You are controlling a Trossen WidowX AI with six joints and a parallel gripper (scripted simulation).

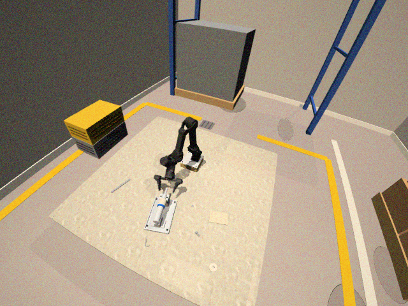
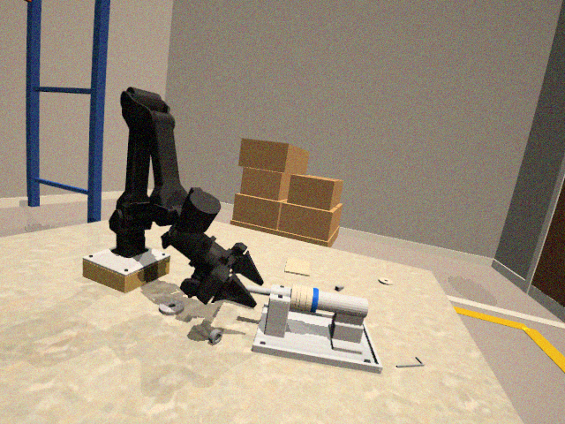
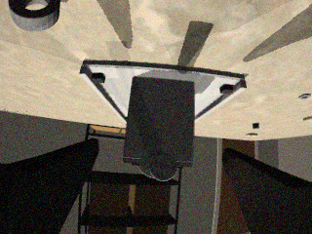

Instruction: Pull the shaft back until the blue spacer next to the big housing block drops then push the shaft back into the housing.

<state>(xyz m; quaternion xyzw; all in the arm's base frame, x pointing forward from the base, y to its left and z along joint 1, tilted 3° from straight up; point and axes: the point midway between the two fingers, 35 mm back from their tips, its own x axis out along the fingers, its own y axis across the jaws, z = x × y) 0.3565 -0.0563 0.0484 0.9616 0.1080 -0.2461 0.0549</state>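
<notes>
Right now the grey shaft is 8 cm ahead of my gripper tip, 2 cm to the left of it and 1 cm above it. Round my gripper tip: blue spacer 11 cm ahead, 2 cm to the left, 1 cm above; then grey washer 18 cm behind, 7 cm below, 4 cm to the right; then nut 8 cm to the right, 6 cm below, 4 cm behind.
</notes>
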